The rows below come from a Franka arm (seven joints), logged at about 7 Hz.
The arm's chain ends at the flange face. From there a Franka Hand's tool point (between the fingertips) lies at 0.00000 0.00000 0.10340 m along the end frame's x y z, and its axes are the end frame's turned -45 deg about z.
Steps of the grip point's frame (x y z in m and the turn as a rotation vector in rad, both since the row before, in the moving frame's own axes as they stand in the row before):
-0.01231, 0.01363, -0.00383, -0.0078, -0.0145, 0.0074
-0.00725, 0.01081, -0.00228, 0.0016, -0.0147, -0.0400
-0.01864, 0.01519, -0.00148, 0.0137, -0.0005, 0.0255
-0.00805, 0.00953, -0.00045, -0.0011, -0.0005, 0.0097
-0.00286, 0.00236, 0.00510, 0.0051, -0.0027, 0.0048
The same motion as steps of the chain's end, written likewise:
0.00143, 0.01671, -0.00382, -0.0158, -0.0047, 0.0074
0.00369, 0.01179, -0.00227, -0.0093, -0.0115, -0.0400
-0.00141, 0.02490, -0.00147, 0.0093, -0.0100, 0.0255
0.00100, 0.01231, -0.00045, -0.0011, 0.0004, 0.0097
0.00022, 0.00387, 0.00510, 0.0017, -0.0055, 0.0048

